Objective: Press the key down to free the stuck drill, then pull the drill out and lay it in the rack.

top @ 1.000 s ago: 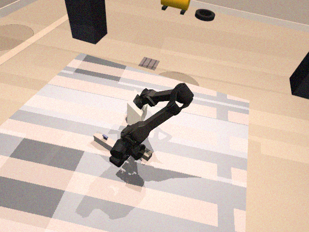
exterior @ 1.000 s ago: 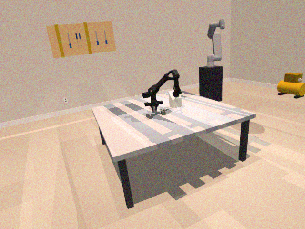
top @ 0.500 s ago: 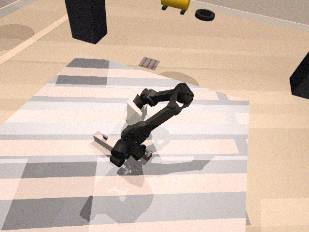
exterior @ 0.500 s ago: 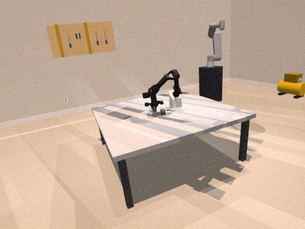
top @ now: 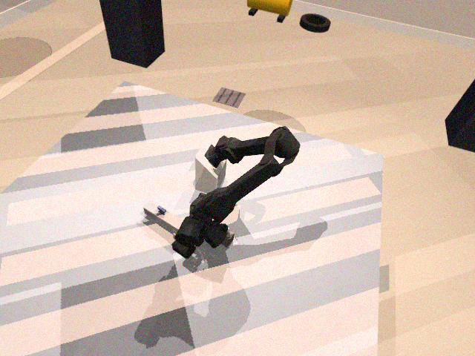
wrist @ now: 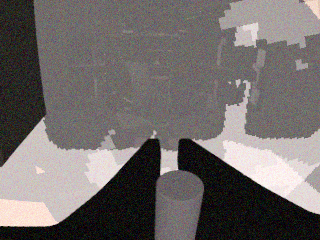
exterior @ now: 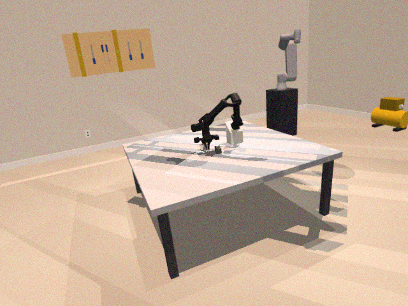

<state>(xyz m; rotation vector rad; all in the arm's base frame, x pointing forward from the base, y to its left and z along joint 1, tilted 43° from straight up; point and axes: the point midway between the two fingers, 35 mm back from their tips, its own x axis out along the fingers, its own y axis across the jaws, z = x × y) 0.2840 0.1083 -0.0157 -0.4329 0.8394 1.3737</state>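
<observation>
Now: gripper tip 1 cm past the drill, 5 cm to the left of it and 3 cm below it. From my gripper tip the other things lie so: pale grey fixture block 3 cm behind, 12 cm to the right, 2 cm above; then small blue key 4 cm behind, 15 cm to the right, 3 cm above; then dark grey block 6 cm behind, 6 cm to the left.
</observation>
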